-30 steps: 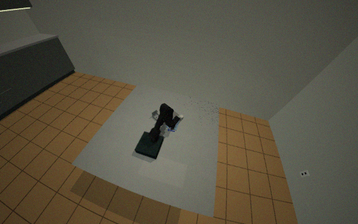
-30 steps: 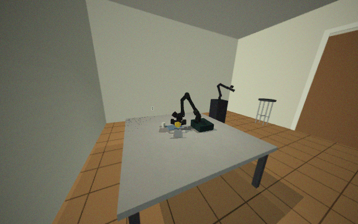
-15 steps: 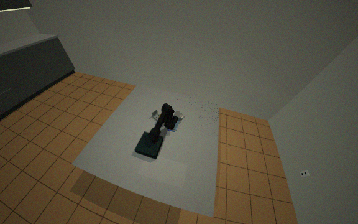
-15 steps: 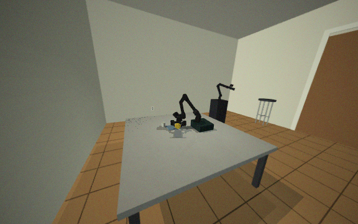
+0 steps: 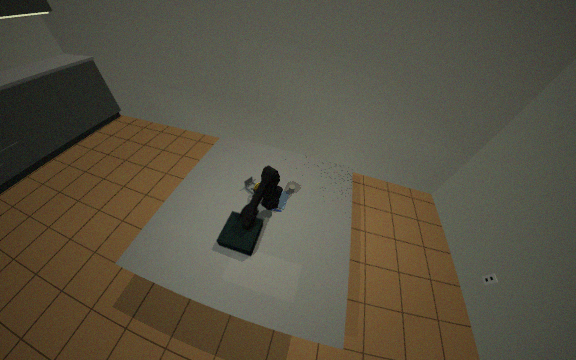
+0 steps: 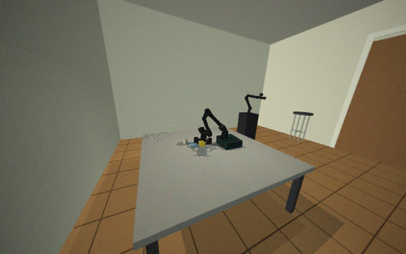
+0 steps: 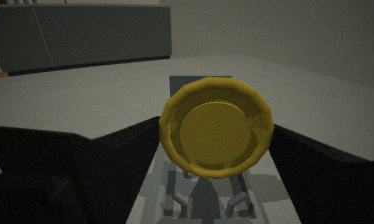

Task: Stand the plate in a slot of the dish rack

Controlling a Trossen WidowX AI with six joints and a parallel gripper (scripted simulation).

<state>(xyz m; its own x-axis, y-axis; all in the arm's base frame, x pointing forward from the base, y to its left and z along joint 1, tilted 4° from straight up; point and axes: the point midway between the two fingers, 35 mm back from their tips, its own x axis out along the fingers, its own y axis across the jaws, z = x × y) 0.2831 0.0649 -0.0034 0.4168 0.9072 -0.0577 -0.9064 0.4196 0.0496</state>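
The yellow plate lies 10 mm to the right of my gripper tip. The rest, counted from my gripper tip: grey dish rack 10 mm ahead, 20 mm to the left, 50 mm below; then white cup 120 mm ahead, 230 mm to the right, 50 mm below; then light blue mat 10 mm ahead, 160 mm to the right, 70 mm below.
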